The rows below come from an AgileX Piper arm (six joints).
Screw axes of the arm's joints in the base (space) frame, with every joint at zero. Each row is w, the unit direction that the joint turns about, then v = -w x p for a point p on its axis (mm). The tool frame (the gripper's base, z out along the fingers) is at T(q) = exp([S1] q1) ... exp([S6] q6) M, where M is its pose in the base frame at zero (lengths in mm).
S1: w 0 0 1 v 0 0 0
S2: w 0 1 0 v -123 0 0
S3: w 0 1 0 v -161.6 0 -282.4
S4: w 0.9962 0 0.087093 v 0 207.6 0
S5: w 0 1 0 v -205.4 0 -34.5
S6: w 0.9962 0 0.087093 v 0 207.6 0
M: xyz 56.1 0 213.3 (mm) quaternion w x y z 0.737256 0 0.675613 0
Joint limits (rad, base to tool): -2.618..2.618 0..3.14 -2.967..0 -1.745..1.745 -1.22..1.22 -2.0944..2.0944
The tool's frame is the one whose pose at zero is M.
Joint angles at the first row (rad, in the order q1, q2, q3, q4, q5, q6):
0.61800, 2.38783, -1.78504, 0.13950, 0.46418, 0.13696
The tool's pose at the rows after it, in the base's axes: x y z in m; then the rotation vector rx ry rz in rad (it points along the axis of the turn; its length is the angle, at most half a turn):
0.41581 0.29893 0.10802 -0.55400 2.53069 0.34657
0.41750 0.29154 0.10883 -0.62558 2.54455 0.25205
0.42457 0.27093 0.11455 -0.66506 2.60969 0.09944
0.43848 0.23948 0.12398 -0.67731 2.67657 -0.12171
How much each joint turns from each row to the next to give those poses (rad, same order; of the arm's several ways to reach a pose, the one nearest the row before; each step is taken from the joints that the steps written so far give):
0.00001, 0.00102, -0.00185, -0.07334, 0.00369, 0.00001
-0.00680, -0.00287, -0.00760, -0.08435, 0.05541, 0.00532
-0.02980, -0.00707, -0.02751, -0.10370, 0.13454, 0.01977
-0.04777, 0.00210, -0.05429, -0.13268, 0.16954, 0.01789

